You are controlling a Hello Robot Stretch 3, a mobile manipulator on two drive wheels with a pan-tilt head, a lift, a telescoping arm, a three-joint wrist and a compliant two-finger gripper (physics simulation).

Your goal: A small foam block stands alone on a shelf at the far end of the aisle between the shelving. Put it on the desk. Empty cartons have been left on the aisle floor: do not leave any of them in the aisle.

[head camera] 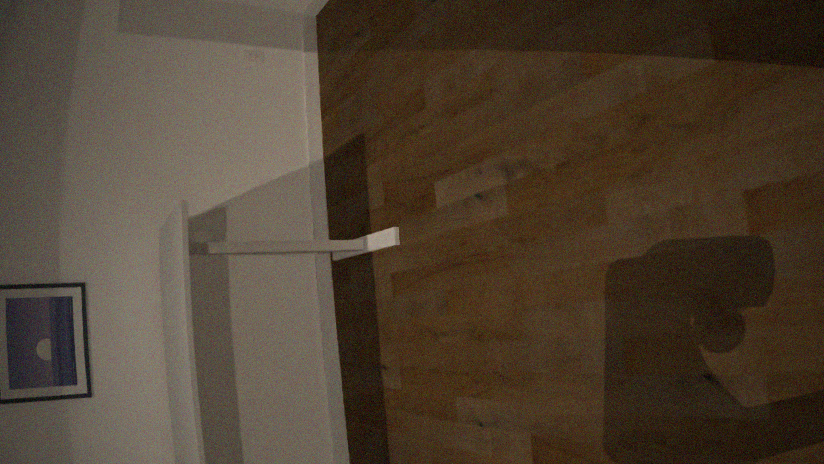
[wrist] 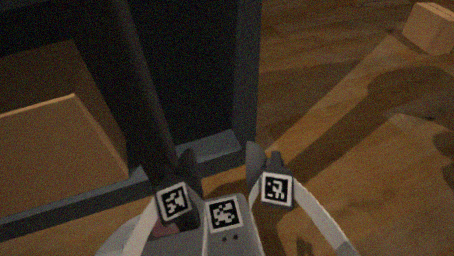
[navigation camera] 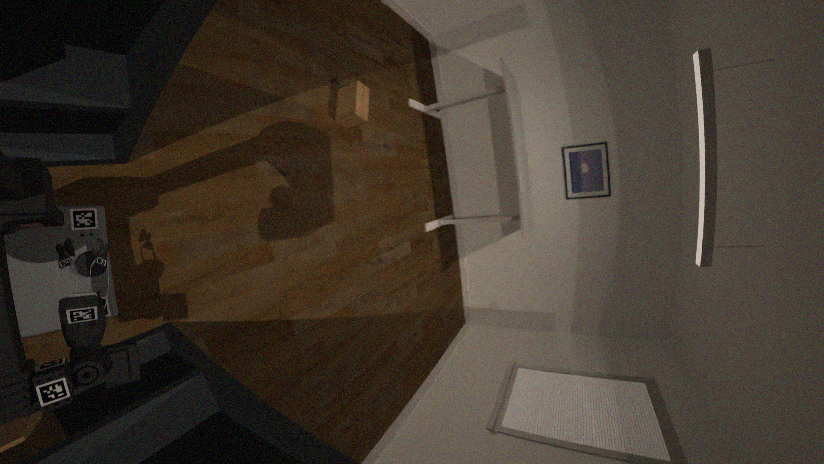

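Seen in the pictures: gripper, fingertip midpoint: point(navigation camera: 84, 240); robot's base, link origin: point(navigation camera: 90, 261).
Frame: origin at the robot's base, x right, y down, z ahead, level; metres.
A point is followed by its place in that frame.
The foam block does not show in these views. The white desk point(head camera: 178, 322) @[z 2.439, x -0.290, y -0.950 m] point(navigation camera: 520, 172) @[z 2.302, x -0.380, y -0.951 m] stands against the wall, under a framed picture. A small brown carton point(navigation camera: 352, 103) @[z 1.204, x -0.809, y -0.151 m] point(wrist: 430, 30) is on the wooden floor between the shelving and the desk, at the top in the navigation view and at the top right in the wrist view. My gripper point(navigation camera: 82, 250) @[z 0.000, x -0.066, y -0.413 m] point(wrist: 221, 162) @[z 0.000, x -0.066, y -0.413 m] is open and empty. It is over my base in the navigation view, beside the foot of a dark shelving unit in the wrist view, and well apart from the carton.
Dark shelving point(navigation camera: 259, 409) @[z 0.190, x 0.269, y -0.785 m] point(wrist: 246, 70) stands close to my arm, and another shelving unit point(navigation camera: 155, 69) @[z 0.099, x -0.334, y -0.719 m] is on the opposite side. A large carton point(wrist: 60, 155) sits inside the near unit, behind its bottom rail. A framed picture point(head camera: 46, 342) @[z 3.019, x -0.424, y -1.516 m] point(navigation camera: 586, 170) @[z 3.019, x -0.431, y -1.544 m] hangs above the desk.
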